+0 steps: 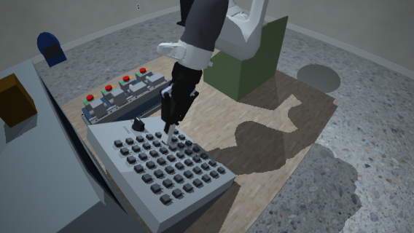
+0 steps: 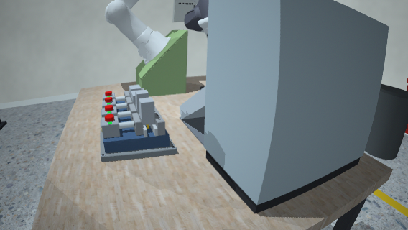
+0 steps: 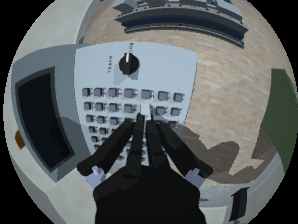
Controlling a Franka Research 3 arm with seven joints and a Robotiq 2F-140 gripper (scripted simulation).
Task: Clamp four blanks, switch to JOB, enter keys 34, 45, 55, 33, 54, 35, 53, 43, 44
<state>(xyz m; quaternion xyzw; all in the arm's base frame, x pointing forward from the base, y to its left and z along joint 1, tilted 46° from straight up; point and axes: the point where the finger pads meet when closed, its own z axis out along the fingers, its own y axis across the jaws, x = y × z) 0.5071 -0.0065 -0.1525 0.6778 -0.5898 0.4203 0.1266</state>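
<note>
The key is 50 mm ahead of my hand, 100 mm to the left of it and 10 mm below it. The rest, counted from my hand: grey keypad 70 mm ahead, 20 mm to the left, 50 mm below; black selector knob 40 mm ahead, 100 mm to the right.
</note>
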